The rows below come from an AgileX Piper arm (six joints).
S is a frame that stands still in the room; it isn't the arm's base.
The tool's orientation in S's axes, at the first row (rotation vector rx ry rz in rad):
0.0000 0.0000 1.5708
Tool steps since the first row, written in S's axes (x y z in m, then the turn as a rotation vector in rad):
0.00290 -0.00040 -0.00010 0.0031 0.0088 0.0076
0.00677 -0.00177 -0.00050 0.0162 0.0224 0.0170
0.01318 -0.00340 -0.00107 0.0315 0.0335 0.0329
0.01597 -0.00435 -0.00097 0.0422 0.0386 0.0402
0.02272 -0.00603 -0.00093 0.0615 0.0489 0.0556
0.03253 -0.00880 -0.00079 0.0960 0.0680 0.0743
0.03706 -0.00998 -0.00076 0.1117 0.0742 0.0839
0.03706 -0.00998 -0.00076 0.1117 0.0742 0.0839
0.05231 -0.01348 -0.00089 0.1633 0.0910 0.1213
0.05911 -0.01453 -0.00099 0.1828 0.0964 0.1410
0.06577 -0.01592 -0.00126 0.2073 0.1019 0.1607
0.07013 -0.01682 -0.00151 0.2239 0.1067 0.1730
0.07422 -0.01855 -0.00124 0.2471 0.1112 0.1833
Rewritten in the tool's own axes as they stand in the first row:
-0.00040 -0.00290 -0.00010 0.0088 -0.0031 0.0076
-0.00177 -0.00677 -0.00050 0.0224 -0.0162 0.0170
-0.00340 -0.01318 -0.00107 0.0335 -0.0315 0.0329
-0.00435 -0.01597 -0.00097 0.0386 -0.0422 0.0402
-0.00603 -0.02272 -0.00093 0.0489 -0.0615 0.0556
-0.00880 -0.03253 -0.00079 0.0680 -0.0960 0.0743
-0.00998 -0.03706 -0.00076 0.0742 -0.1117 0.0839
-0.00998 -0.03706 -0.00076 0.0742 -0.1117 0.0839
-0.01348 -0.05231 -0.00089 0.0910 -0.1633 0.1213
-0.01453 -0.05911 -0.00099 0.0964 -0.1828 0.1410
-0.01592 -0.06577 -0.00126 0.1019 -0.2073 0.1607
-0.01682 -0.07013 -0.00151 0.1067 -0.2239 0.1730
-0.01855 -0.07422 -0.00124 0.1112 -0.2471 0.1833

